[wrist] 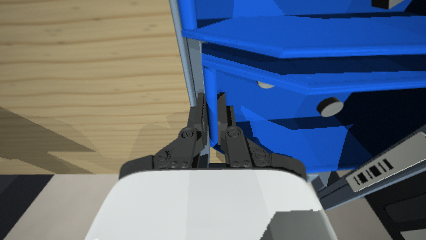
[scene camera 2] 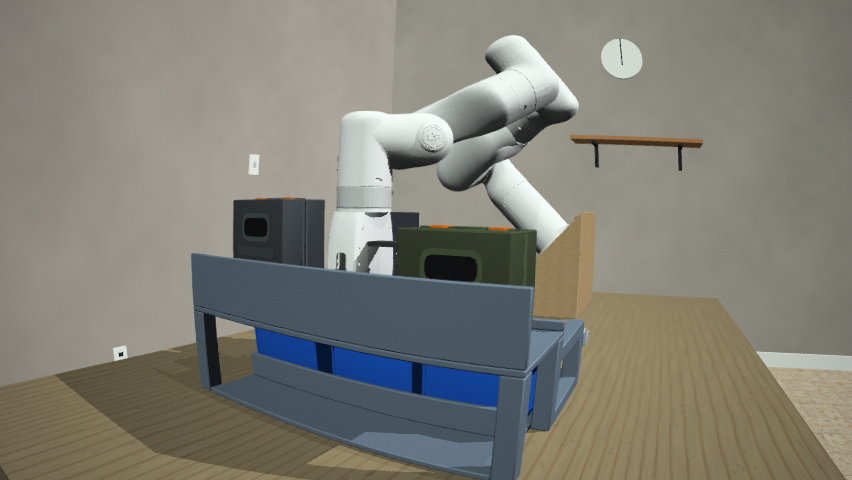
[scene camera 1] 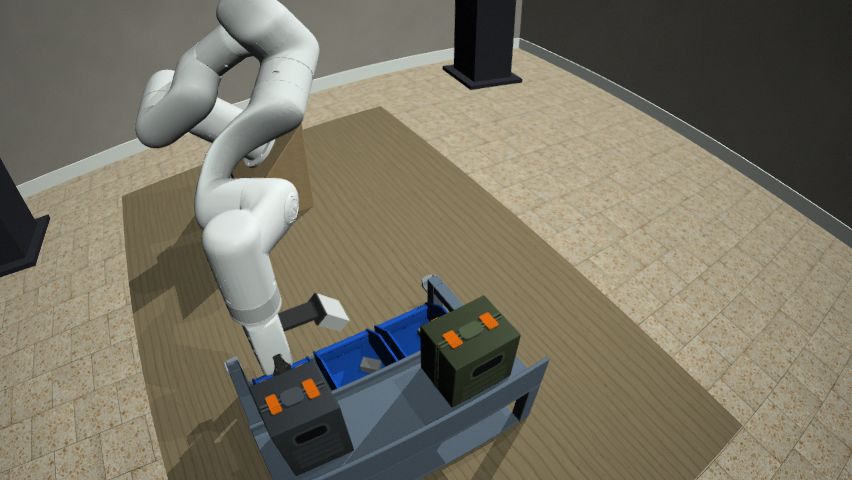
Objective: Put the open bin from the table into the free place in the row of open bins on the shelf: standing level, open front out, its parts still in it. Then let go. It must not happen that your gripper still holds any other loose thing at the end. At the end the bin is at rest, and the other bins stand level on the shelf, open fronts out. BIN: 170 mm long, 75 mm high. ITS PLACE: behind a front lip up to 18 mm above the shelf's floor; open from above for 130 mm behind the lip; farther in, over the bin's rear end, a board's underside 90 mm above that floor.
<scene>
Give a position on a green case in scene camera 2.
474, 254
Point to a green case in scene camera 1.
464, 352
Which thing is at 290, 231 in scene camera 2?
A dark grey case.
</scene>
